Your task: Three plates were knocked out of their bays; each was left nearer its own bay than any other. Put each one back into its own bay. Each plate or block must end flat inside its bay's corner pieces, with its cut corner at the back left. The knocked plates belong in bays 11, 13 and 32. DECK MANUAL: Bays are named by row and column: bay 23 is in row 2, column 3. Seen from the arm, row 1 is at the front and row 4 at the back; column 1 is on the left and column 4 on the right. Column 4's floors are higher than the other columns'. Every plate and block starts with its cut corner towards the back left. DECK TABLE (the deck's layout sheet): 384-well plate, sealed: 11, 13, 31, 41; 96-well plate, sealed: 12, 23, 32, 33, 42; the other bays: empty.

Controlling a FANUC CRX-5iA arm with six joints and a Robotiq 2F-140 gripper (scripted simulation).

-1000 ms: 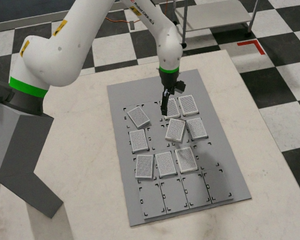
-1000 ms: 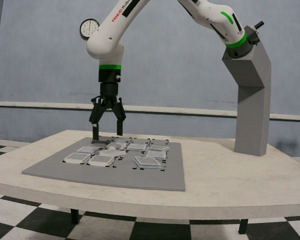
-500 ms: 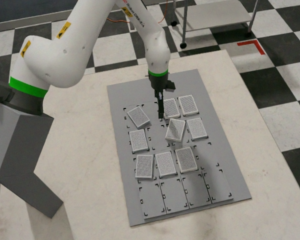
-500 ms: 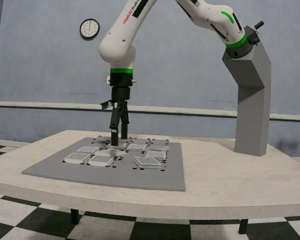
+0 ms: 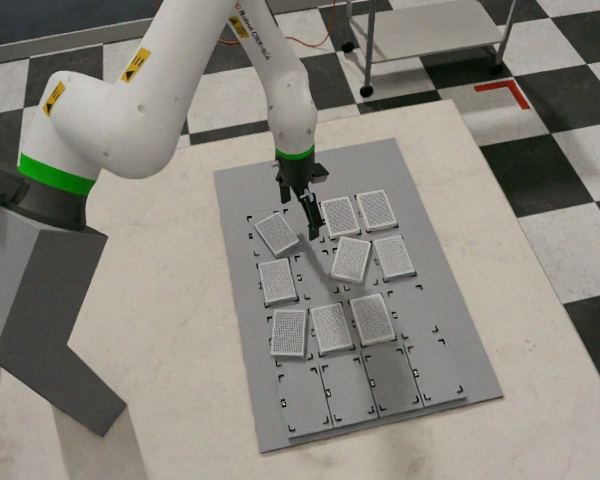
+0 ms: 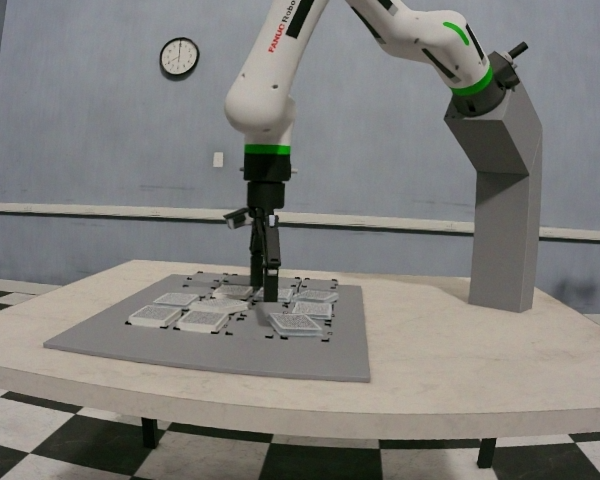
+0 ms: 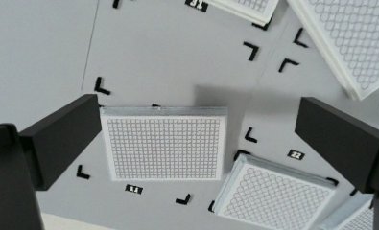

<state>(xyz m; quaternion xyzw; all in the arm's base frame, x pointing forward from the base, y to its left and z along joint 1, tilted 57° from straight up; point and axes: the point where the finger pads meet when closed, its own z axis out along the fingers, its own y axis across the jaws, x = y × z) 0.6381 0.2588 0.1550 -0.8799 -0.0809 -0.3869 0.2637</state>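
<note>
My hand is 7 cm past the plate and 7 cm above it. Also, from my hand: bay label 21 (4 cm behind, 2 cm to the left, 8 cm below); then bay label 11 (14 cm behind, 8 cm below).
</note>
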